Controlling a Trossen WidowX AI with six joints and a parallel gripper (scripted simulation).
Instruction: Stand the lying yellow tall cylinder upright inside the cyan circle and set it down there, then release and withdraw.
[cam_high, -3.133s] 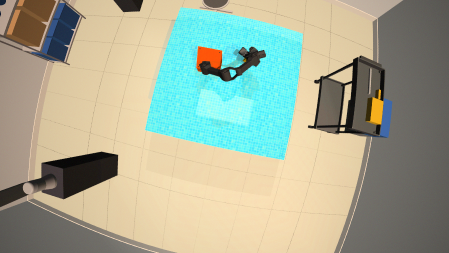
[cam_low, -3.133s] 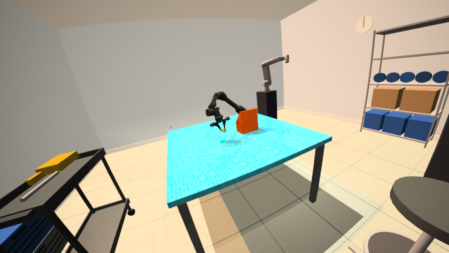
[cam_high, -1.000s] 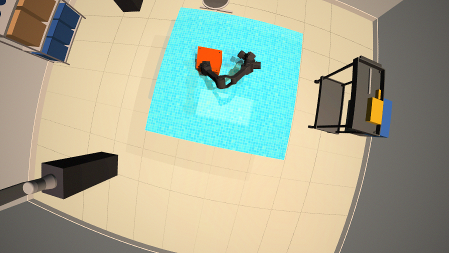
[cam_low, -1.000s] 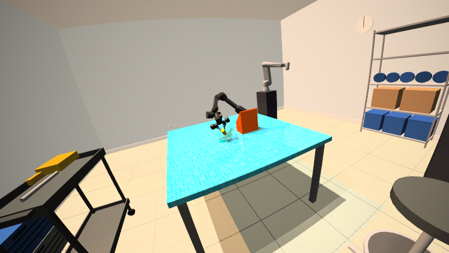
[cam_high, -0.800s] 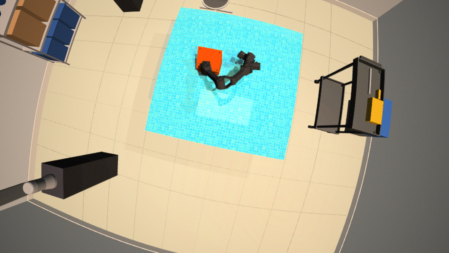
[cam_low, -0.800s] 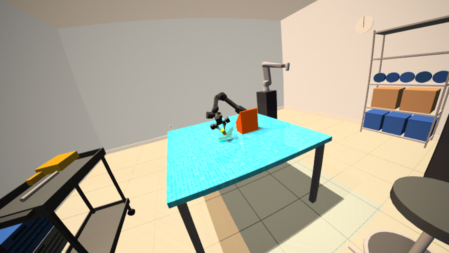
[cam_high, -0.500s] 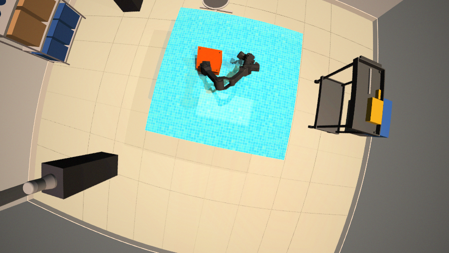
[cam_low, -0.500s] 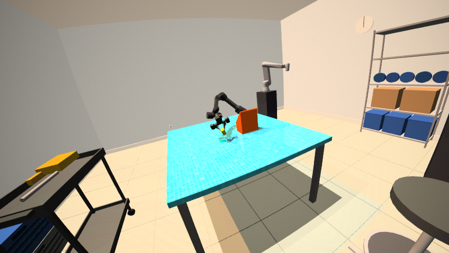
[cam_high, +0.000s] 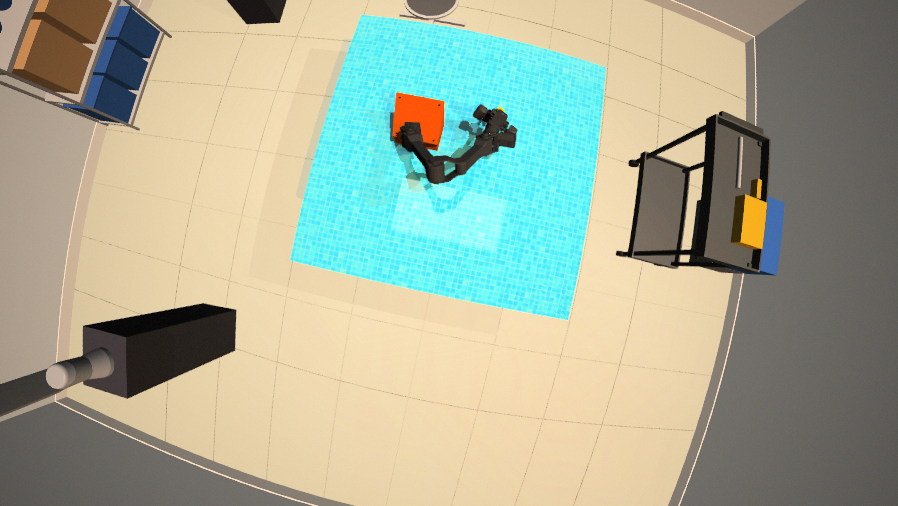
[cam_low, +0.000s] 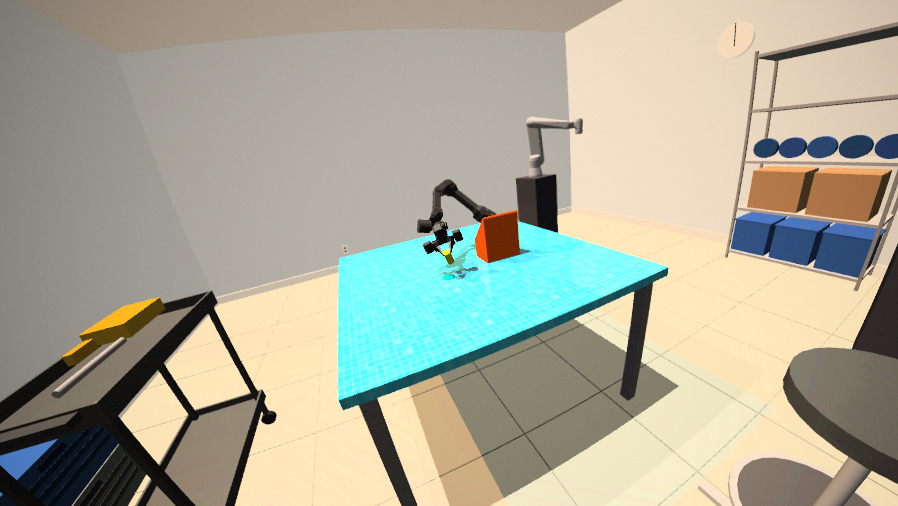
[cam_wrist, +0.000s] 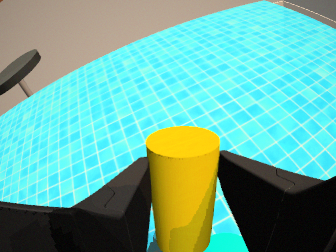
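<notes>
Now: the cyan circle 13 cm below my gripper tip and 4 cm to the right of it. Round my gripper tip: yellow cylinder (2 cm below, 1 cm to the right, 1 cm behind).
</notes>
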